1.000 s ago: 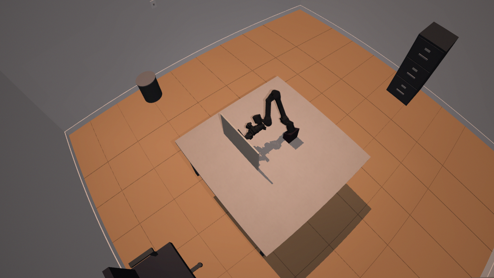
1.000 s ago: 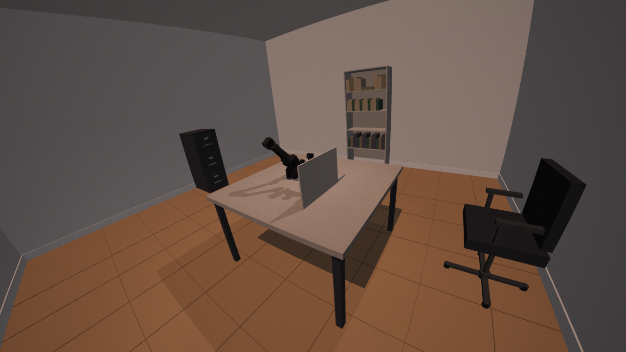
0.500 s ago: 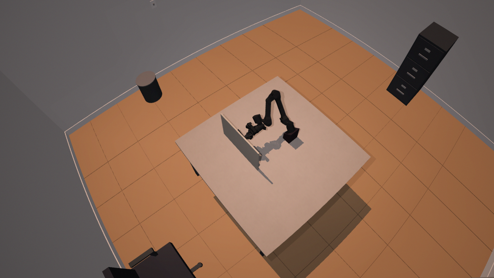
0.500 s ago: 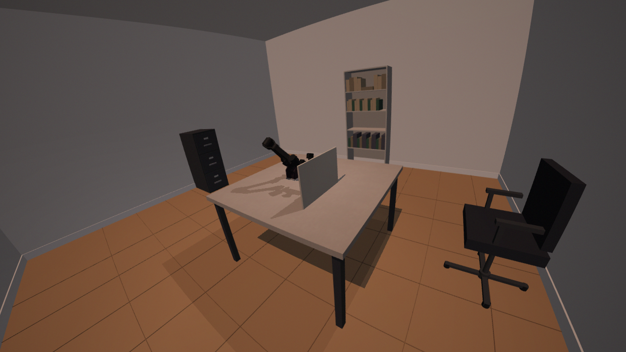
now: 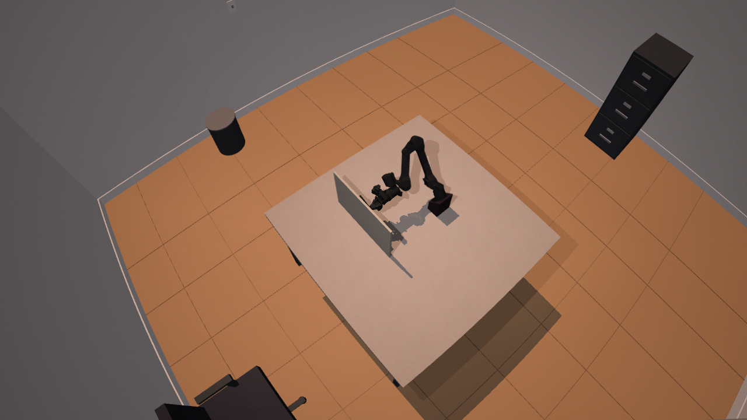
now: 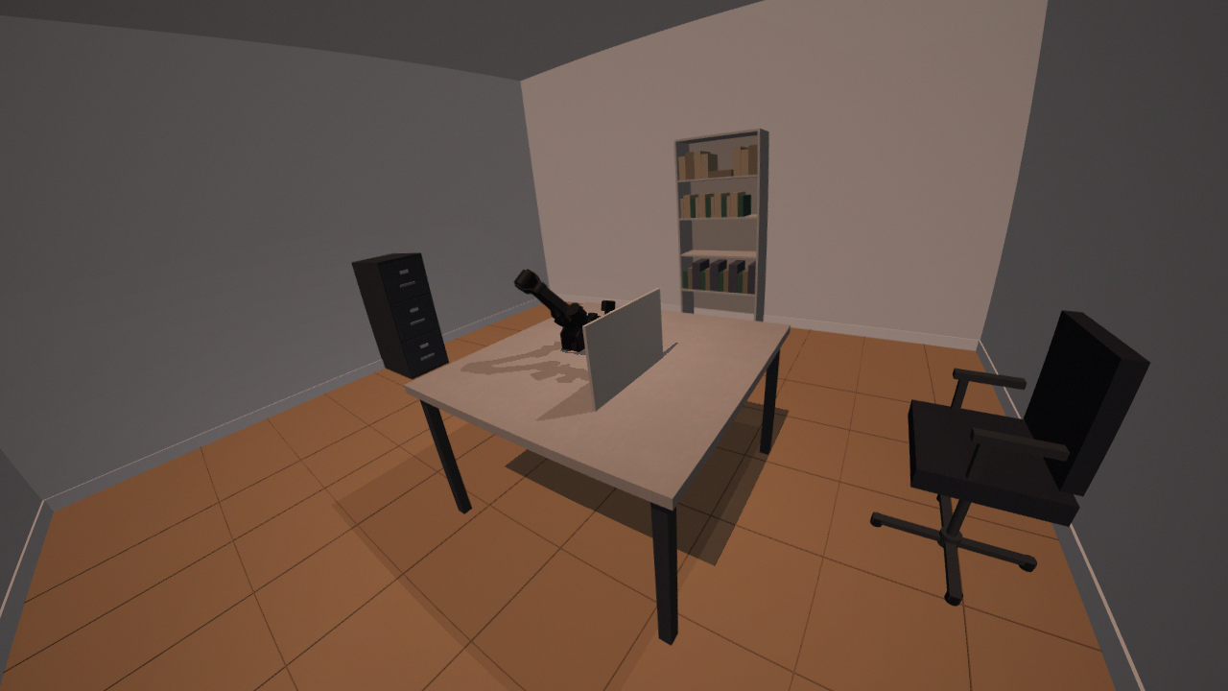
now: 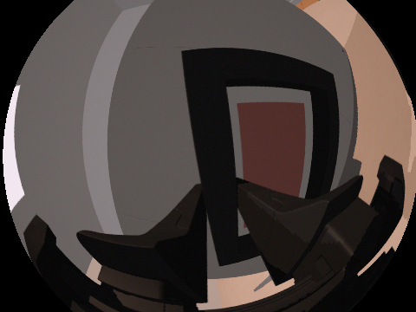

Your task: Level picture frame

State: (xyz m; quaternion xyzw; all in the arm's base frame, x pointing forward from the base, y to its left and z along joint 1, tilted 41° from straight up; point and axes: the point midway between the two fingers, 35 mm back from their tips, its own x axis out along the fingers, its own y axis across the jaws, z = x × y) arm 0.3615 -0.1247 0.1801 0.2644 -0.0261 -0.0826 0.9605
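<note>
Now: gripper tip 1 cm short of the picture frame, 1 cm to the left of it and 5 cm above it. Also, from my gripper tip: grey wall panel 2 cm ahead, 2 cm to the right, 6 cm below.
</note>
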